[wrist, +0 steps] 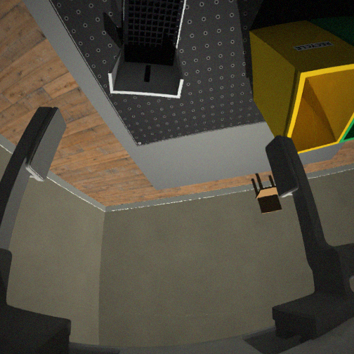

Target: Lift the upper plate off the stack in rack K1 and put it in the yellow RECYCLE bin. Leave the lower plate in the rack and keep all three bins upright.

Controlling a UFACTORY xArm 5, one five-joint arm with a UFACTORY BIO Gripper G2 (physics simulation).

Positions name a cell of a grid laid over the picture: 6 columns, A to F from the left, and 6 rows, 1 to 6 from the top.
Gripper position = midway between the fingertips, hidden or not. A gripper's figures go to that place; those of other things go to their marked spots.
Scene:
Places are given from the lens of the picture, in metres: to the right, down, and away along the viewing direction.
my gripper (C3): 0.00, -0.03, 0.11
yellow recycle bin (F2): 0.15, -0.14, 0.16

